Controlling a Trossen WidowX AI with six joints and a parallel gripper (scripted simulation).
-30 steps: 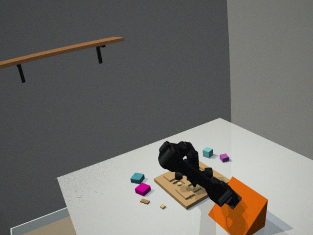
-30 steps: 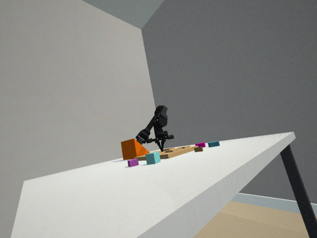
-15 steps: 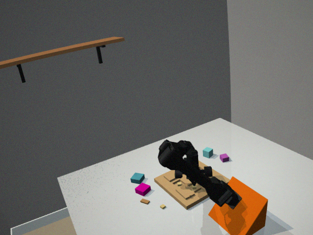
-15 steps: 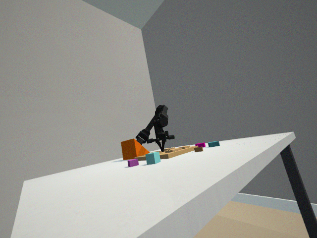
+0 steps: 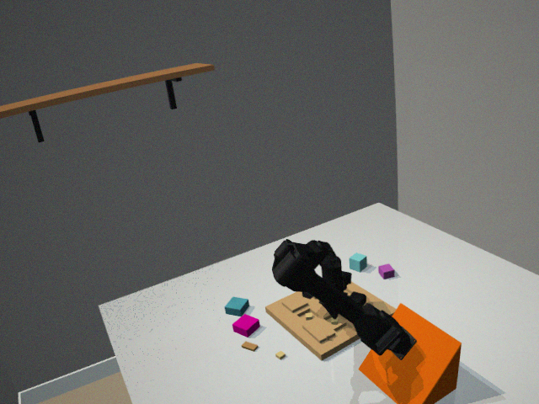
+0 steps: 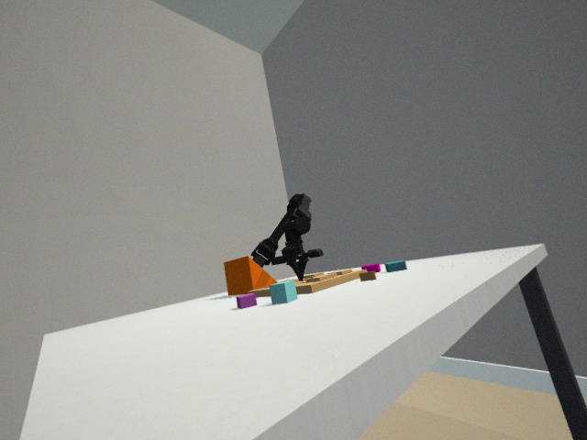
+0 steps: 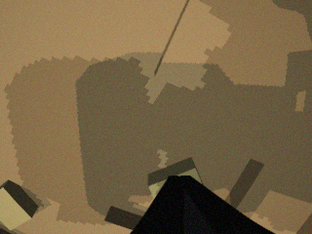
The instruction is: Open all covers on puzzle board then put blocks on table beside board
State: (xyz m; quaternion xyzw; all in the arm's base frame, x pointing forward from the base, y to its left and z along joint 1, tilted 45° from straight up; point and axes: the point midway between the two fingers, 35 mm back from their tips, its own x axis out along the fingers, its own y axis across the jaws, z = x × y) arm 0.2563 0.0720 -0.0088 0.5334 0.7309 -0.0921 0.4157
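My gripper tip is 5 cm short of the tan puzzle board and 1 cm to the right of it. From my gripper tip the other things lie so: flat brown piece (4 cm ahead, 26 cm to the left, 2 cm below); purple block (13 cm ahead, 28 cm to the right, 1 cm below); magenta block (13 cm ahead, 24 cm to the left, 1 cm below).
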